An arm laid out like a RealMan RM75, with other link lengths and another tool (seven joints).
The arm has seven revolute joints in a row. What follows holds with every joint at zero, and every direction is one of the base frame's.
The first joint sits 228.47 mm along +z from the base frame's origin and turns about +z.
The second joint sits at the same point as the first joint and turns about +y.
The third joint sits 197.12 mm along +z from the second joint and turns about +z.
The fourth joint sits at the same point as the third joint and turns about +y.
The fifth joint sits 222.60 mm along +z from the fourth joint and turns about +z.
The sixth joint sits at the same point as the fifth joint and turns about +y.
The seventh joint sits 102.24 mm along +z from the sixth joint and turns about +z.
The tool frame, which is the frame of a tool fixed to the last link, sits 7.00 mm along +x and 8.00 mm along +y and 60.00 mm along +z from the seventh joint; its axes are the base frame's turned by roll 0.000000, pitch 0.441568 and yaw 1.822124 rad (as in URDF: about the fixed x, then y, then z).
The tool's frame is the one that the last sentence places.
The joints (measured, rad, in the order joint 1, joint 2, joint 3, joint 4, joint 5, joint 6, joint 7), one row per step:
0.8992, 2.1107, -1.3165, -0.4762, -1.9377, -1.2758, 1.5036
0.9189, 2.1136, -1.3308, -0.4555, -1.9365, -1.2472, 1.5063
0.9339, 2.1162, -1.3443, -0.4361, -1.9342, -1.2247, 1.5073
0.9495, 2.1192, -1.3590, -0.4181, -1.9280, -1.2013, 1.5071
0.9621, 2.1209, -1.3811, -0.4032, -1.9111, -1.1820, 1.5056
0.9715, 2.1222, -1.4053, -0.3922, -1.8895, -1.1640, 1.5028
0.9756, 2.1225, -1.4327, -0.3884, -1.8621, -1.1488, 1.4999
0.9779, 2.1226, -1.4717, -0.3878, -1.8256, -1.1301, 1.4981
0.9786, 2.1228, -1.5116, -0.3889, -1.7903, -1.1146, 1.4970
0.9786, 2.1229, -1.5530, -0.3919, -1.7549, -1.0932, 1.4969
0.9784, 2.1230, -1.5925, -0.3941, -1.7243, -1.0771, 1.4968
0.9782, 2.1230, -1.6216, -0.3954, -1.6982, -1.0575, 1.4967
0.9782, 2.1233, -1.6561, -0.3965, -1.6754, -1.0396, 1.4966
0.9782, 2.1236, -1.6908, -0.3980, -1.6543, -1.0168, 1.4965
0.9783, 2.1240, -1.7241, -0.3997, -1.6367, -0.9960, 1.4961
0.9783, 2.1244, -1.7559, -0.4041, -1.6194, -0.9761, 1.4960
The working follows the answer.
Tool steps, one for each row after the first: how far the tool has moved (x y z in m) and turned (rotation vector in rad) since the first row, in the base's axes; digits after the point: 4 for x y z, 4 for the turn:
-0.0008, 0.0017, -0.0045, 0.0076, -0.0179, 0.0041
-0.0006, 0.0022, -0.0084, 0.0113, -0.0333, 0.0063
-0.0013, 0.0031, -0.0123, 0.0169, -0.0458, 0.0107
-0.0024, 0.0032, -0.0158, 0.0195, -0.0532, 0.0159
-0.0038, 0.0033, -0.0189, 0.0231, -0.0571, 0.0214
-0.0055, 0.0034, -0.0213, 0.0275, -0.0560, 0.0267
-0.0075, 0.0032, -0.0242, 0.0324, -0.0548, 0.0332
-0.0092, 0.0022, -0.0270, 0.0340, -0.0542, 0.0398
-0.0108, 0.0020, -0.0300, 0.0409, -0.0550, 0.0461
-0.0116, 0.0008, -0.0328, 0.0424, -0.0580, 0.0529
-0.0123, 0.0011, -0.0350, 0.0513, -0.0589, 0.0549
-0.0121, 0.0003, -0.0376, 0.0551, -0.0658, 0.0617
-0.0115, 0.0002, -0.0403, 0.0634, -0.0750, 0.0694
-0.0107, -0.0002, -0.0428, 0.0700, -0.0855, 0.0789
-0.0108, -0.0004, -0.0452, 0.0767, -0.0935, 0.0895

Tool pose at each row, in the base's axes (x y z in m, rotation vector in rad; rounded; the steps above come from the unrounded poses):
0.1289, 0.3200, -0.1137, 1.4823, -2.1795, 0.3020
0.1281, 0.3217, -0.1182, 1.4938, -2.1942, 0.3099
0.1284, 0.3222, -0.1221, 1.5008, -2.2064, 0.3191
0.1277, 0.3231, -0.1260, 1.5107, -2.2157, 0.3249
0.1265, 0.3232, -0.1295, 1.5192, -2.2191, 0.3300
0.1252, 0.3233, -0.1326, 1.5280, -2.2200, 0.3312
0.1235, 0.3234, -0.1350, 1.5363, -2.2174, 0.3275
0.1214, 0.3232, -0.1379, 1.5464, -2.2142, 0.3236
0.1197, 0.3222, -0.1408, 1.5546, -2.2098, 0.3237
0.1181, 0.3219, -0.1437, 1.5657, -2.2091, 0.3191
0.1173, 0.3208, -0.1466, 1.5748, -2.2073, 0.3223
0.1166, 0.3211, -0.1487, 1.5822, -2.2105, 0.3142
0.1168, 0.3203, -0.1513, 1.5931, -2.2128, 0.3182
0.1174, 0.3202, -0.1540, 1.6080, -2.2181, 0.3194
0.1182, 0.3198, -0.1566, 1.6243, -2.2223, 0.3243
0.1182, 0.3196, -0.1590, 1.6416, -2.2237, 0.3273

